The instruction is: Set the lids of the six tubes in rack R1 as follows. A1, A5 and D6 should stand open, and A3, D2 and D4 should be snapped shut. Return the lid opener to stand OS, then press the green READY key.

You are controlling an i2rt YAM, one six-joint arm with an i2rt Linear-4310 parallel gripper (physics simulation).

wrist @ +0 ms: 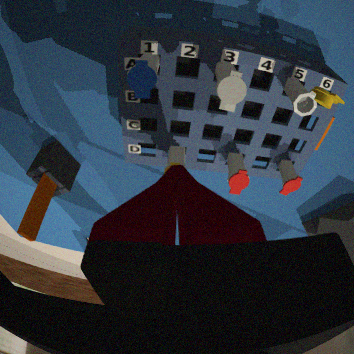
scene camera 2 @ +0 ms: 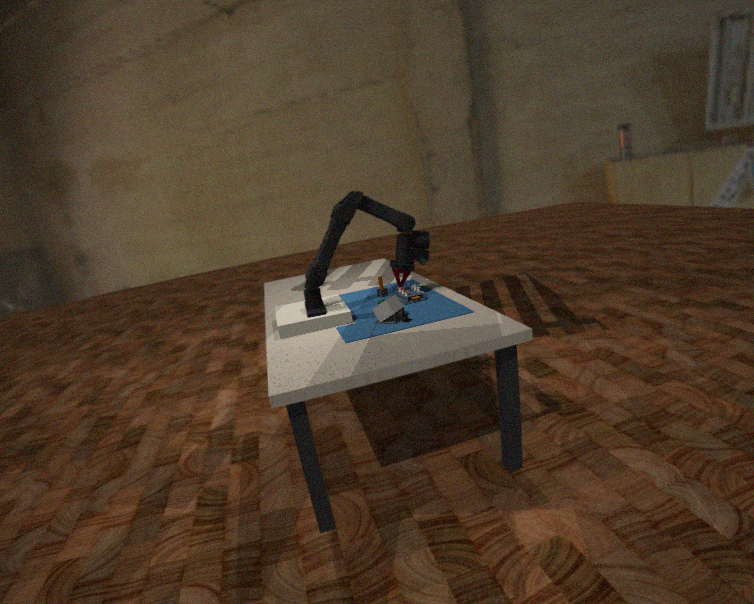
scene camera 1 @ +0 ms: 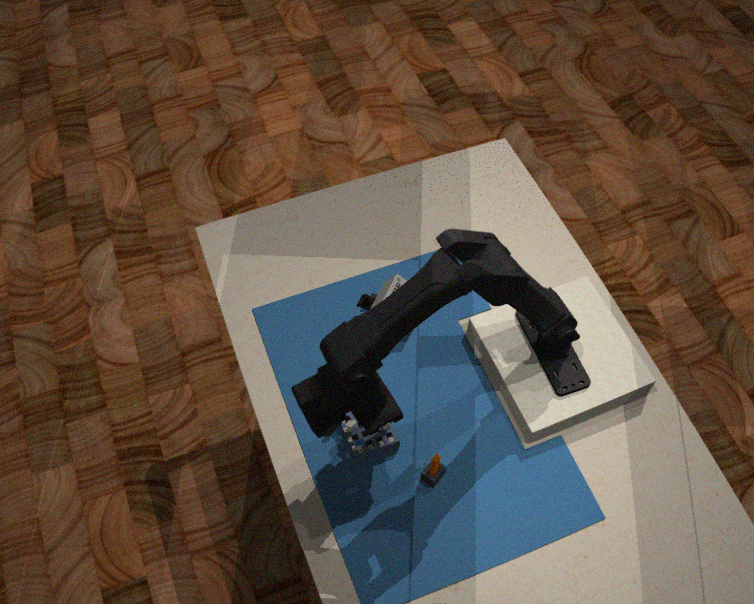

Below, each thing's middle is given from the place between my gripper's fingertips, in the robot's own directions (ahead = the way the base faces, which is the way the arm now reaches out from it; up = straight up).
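The white lid (wrist: pixel 231 89) sits 60 mm ahead of my hand and 20 mm to the right of it. Also counted from my hand: the blue lid (wrist: pixel 141 77), 10 mm below, 50 mm ahead and 20 mm to the left; the orange-handled tool (wrist: pixel 28 228), 10 mm below, 110 mm to the left and 60 mm behind; the grey box with green button (scene camera 2: pixel 384 310), 10 mm below, 240 mm to the right and 100 mm behind.
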